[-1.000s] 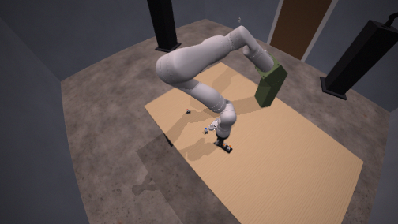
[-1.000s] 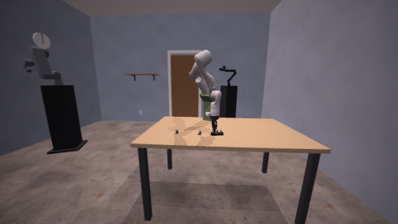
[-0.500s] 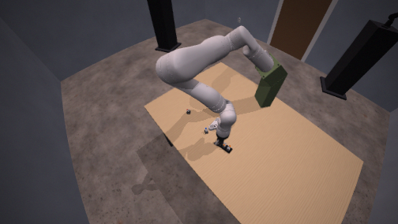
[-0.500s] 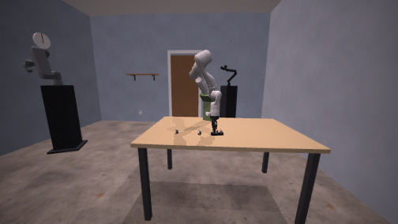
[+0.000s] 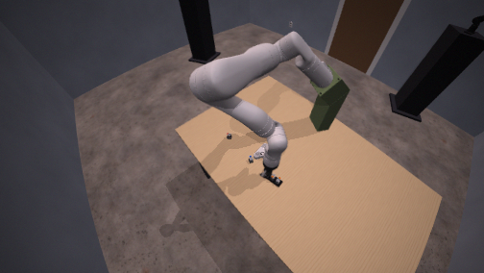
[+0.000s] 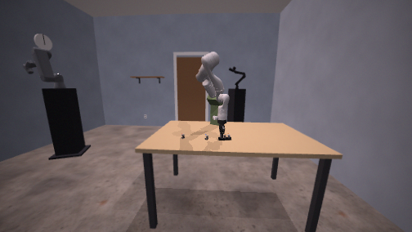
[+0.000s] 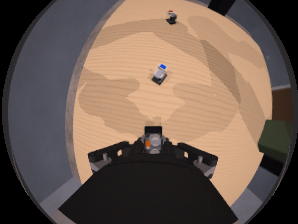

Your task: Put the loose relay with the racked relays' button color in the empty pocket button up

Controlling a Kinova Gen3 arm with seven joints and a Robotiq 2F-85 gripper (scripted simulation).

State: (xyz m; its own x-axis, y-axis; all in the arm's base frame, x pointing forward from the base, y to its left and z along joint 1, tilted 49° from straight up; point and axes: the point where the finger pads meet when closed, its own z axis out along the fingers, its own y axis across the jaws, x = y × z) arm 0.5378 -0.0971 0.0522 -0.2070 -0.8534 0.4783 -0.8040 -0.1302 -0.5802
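Now: hand 3 cm to the right of the rack, 3 cm above it and 1 cm short of it.
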